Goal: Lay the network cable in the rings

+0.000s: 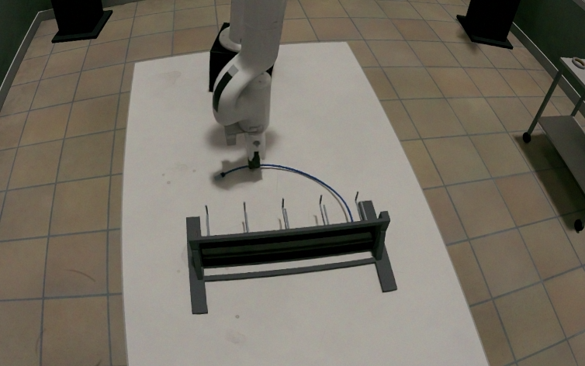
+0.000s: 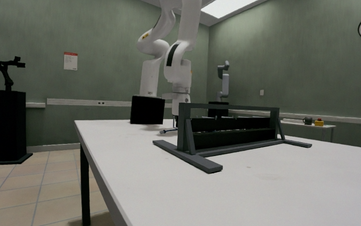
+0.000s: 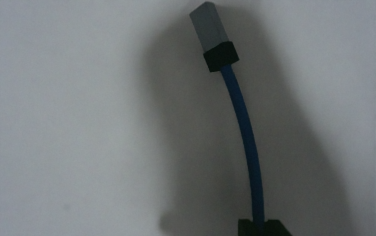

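Now: the grey plug 10 cm to the right of my hand, 4 cm ahead of it and 2 cm below it. The rest, counted from my hand: dark grey patch-panel rack 30 cm ahead, 10 cm to the left, 4 cm above.
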